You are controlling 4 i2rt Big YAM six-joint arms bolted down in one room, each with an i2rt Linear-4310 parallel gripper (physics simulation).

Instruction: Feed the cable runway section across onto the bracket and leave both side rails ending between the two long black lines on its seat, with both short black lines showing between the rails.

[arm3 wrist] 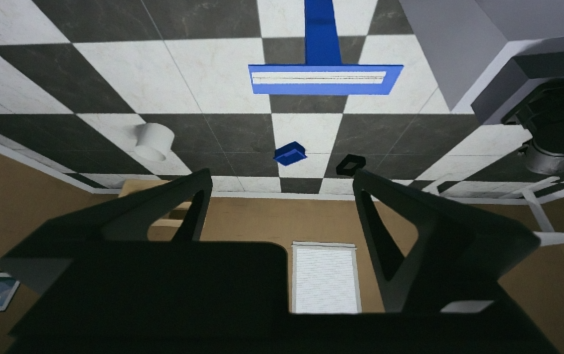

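A blue bracket (322, 42) shows at the top of the arm3 wrist view, a post with a wide, lighter blue plate across its end. A white strip (260, 78) runs along the plate, with thin dark lines lengthwise; the short lines are too small to tell. The arm3 gripper (282, 172) is open, its two dark fingers wide apart with no object held between them. The bracket is beyond the fingertips, higher in the view. I cannot make out the cable runway section. The grippers of arm1, arm2 and arm4 do not show.
A small blue block (290, 153), a black hollow piece (351, 165) and a white cylinder (155, 141) show against the checkered floor (225, 75). A grey block-like structure (450, 45) and dark arm parts (545, 110) are at the right. Pale bars (539, 211) stand at the lower right.
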